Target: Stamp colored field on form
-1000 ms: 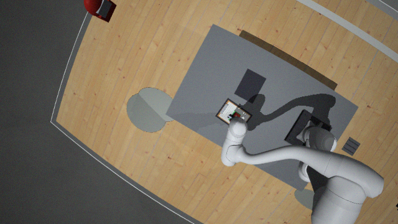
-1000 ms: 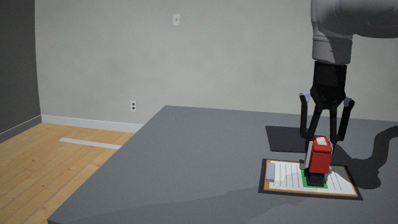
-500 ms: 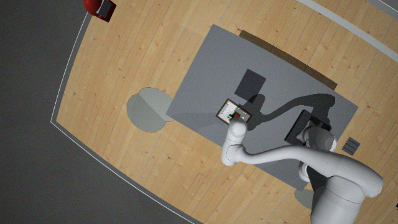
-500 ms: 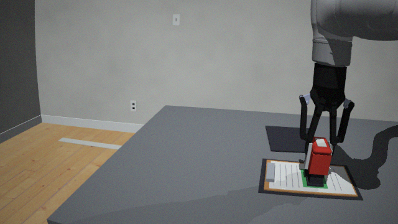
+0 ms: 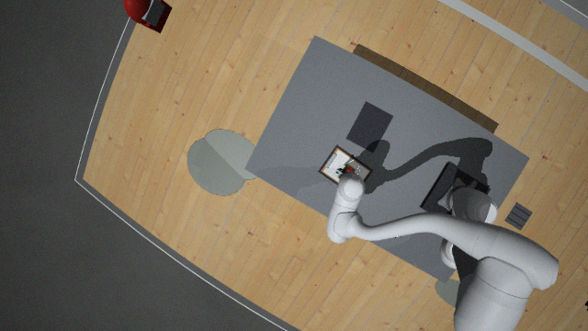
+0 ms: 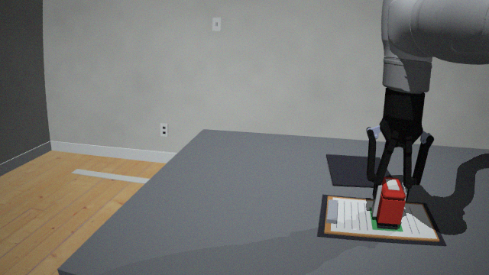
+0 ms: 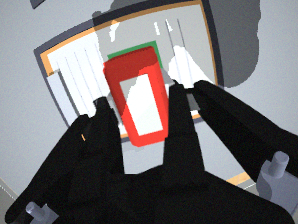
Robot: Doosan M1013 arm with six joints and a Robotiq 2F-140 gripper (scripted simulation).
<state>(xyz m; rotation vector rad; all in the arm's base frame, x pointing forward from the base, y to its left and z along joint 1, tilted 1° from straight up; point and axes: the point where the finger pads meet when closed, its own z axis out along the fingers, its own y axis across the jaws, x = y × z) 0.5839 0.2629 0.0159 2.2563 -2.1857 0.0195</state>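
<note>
Now: hand 1 cm above the red stamp. Also, from my hand: dark mat: 28 cm to the right, 5 cm ahead, 4 cm below; form: 4 cm below, 2 cm ahead, 1 cm to the right.
</note>
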